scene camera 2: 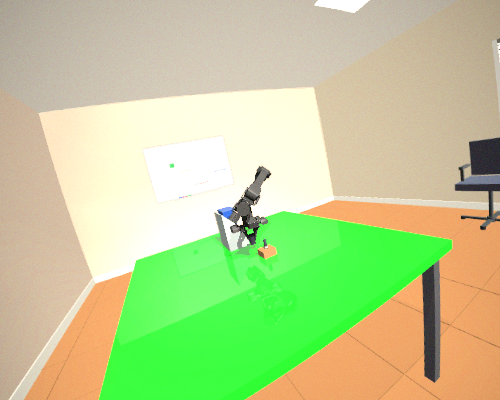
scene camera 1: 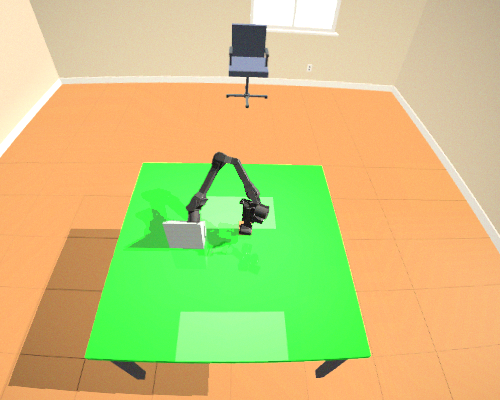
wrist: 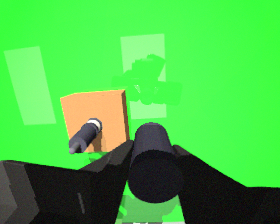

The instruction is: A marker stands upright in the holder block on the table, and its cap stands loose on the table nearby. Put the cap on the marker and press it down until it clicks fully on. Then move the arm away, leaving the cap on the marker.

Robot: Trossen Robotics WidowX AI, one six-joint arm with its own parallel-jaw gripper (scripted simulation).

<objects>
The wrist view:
my gripper
dark cylindrical cap: held by my gripper
</objects>
